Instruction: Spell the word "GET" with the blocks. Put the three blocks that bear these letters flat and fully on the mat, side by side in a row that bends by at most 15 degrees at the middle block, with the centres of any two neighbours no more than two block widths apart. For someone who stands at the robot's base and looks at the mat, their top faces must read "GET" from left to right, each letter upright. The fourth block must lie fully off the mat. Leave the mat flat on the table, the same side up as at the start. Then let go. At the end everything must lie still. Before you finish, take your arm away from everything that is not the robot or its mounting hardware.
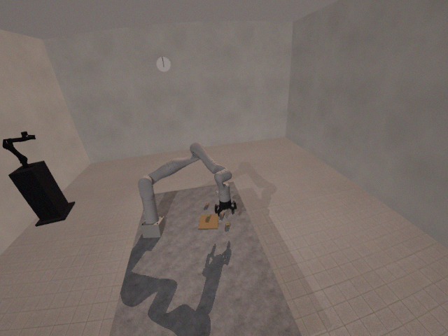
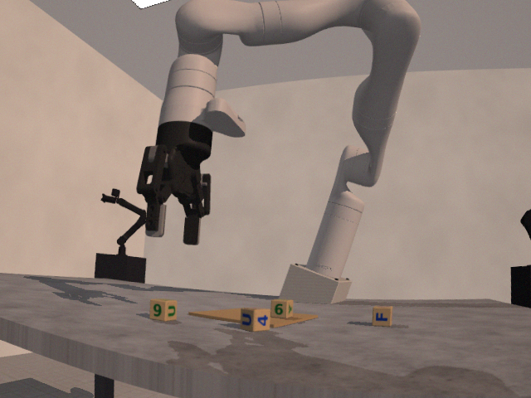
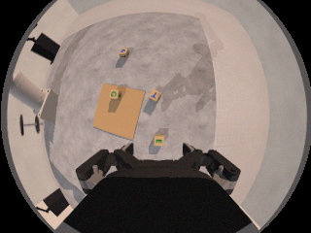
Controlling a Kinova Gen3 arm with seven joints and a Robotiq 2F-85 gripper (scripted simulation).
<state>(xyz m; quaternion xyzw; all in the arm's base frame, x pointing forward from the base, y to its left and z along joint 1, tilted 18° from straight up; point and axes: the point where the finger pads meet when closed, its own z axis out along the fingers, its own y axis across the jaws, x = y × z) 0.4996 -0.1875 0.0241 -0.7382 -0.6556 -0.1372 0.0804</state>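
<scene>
Right now the E block is 9 cm below my hand and 1 cm to the right of it. The rest, counted from my hand: F block (27 cm to the left, 9 cm below, 8 cm behind); mat (11 cm behind, 10 cm below, 9 cm to the left).
</scene>
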